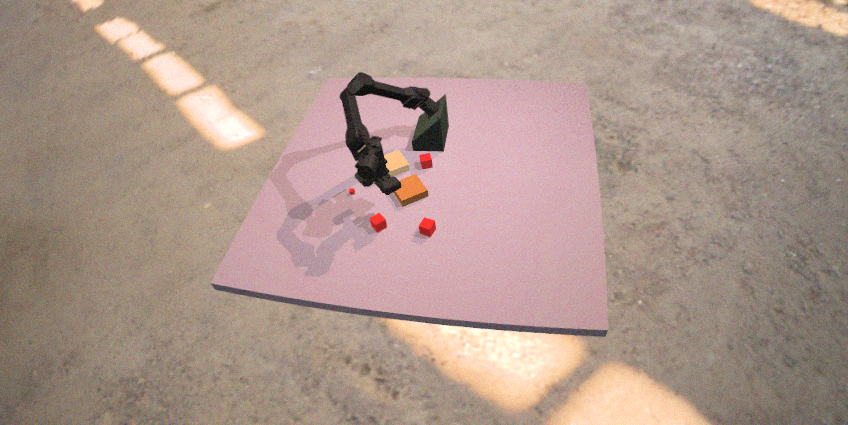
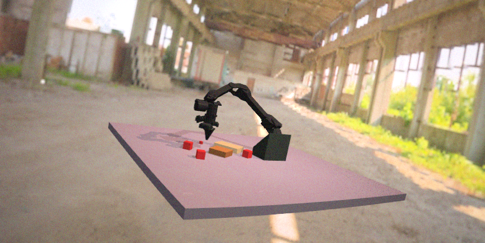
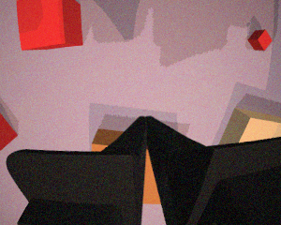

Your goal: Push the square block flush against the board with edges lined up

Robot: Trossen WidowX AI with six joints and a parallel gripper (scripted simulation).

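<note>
Right now my gripper tip is 8 cm to the right of the square block, 5 cm past it and 4 cm above it. Round my gripper tip: red piece 14 cm to the right, 6 cm behind, 5 cm below; then board 18 cm behind, 4 cm below, 2 cm to the right.
</note>
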